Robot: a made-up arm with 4 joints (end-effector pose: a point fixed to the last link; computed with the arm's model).
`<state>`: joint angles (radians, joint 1 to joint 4).
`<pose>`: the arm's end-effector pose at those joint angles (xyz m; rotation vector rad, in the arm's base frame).
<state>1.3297 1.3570 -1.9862 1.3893</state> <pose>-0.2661 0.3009 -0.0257 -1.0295 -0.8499 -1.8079</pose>
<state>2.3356 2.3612 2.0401 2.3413</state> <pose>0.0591 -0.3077 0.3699 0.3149 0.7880 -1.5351</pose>
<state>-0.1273 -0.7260 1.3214 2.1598</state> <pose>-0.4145 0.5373 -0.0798 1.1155 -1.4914 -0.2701</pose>
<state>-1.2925 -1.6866 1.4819 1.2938</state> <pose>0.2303 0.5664 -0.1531 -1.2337 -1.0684 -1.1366</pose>
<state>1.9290 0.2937 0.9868 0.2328</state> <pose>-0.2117 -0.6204 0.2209 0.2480 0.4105 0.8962</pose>
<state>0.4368 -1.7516 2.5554 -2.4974</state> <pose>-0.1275 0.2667 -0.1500 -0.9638 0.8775 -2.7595</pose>
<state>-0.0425 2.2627 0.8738 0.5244</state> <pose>-0.5198 0.3018 0.0350 2.5758 0.8719 -0.7925</pose>
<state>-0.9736 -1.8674 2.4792 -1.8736</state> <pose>0.2677 0.1916 -0.1509 0.6530 -0.3536 1.8903</pose>
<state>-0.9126 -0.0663 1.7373 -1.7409</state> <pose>0.3880 0.5598 0.1026 -0.5961 2.1245 -1.8410</pose>
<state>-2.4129 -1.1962 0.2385 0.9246</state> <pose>0.5925 0.0538 0.3173 -0.3853 0.2356 -2.4996</pose>
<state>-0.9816 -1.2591 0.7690 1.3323</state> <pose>0.0145 0.6756 0.1251 -0.3043 -0.7255 -1.1424</pose>
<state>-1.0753 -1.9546 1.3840 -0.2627</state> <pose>0.1760 0.5495 -0.1718 -2.5049 -0.1716 -1.6144</pose>
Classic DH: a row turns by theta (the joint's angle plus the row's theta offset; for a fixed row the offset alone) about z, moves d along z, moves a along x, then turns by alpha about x. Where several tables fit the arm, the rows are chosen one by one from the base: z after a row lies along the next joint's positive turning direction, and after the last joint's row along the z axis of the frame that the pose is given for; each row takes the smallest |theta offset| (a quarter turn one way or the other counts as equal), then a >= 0, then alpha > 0; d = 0 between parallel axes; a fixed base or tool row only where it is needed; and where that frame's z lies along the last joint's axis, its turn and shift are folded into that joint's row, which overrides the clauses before.
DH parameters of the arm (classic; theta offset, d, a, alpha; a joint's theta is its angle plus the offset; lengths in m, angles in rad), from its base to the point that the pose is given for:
joint 1: 1.5708 0.0818 0.3741 1.5708
joint 2: 0 -0.1548 0.0009 1.5708
joint 3: 0 -0.0289 -0.1997 -1.5708
joint 4: 0 -0.2602 -0.0276 -1.5708
tool (fixed): -1.5708 0.1013 0 0

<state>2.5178 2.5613 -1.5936 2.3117</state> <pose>-0.4482 -0.4399 -0.0071 -0.4732 -0.8542 0.6110</pose>
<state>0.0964 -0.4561 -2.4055 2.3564</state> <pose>0.1717 0.3764 0.0203 0.6927 2.6071 0.4545</pose>
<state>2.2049 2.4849 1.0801 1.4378</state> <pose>0.0848 -0.6146 0.1232 0.3502 2.2428 -1.3406</pose>
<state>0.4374 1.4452 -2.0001 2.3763</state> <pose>-0.0143 0.4574 -0.0567 -1.0813 -1.2481 -1.8097</pose>
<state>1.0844 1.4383 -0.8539 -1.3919</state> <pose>-0.3502 -0.0938 -0.1703 0.5015 -0.7430 1.1480</pose>
